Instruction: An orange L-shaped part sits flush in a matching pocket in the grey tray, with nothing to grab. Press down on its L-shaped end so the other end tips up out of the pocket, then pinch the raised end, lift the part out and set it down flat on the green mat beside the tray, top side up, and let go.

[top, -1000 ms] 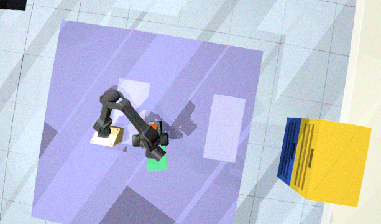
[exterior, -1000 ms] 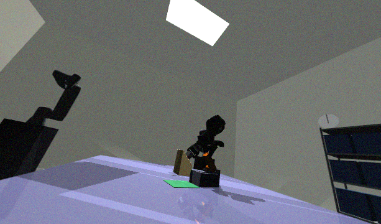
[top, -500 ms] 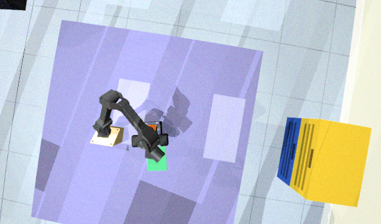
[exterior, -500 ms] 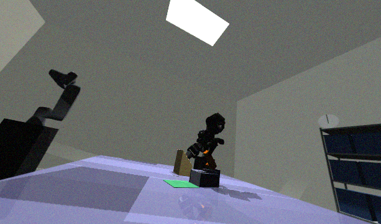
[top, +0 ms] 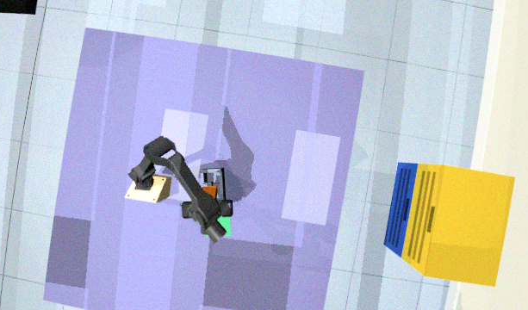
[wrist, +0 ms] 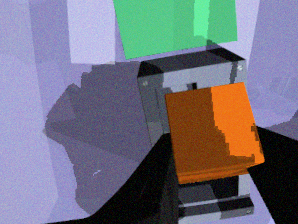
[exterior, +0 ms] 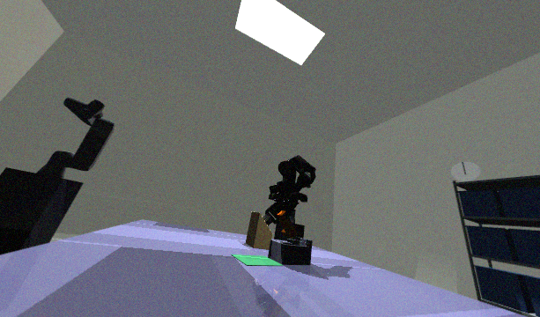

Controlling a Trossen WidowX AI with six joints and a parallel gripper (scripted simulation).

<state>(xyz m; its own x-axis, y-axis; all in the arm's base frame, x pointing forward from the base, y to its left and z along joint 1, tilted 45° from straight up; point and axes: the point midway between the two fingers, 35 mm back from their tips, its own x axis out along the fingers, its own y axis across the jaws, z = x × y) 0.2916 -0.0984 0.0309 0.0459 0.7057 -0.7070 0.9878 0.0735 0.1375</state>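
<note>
Right now my gripper tip is 9 cm to the left of the green mat and 17 cm above it. Round my gripper tip: orange L-shaped part 2 cm behind, 3 cm to the left, 3 cm below.
</note>
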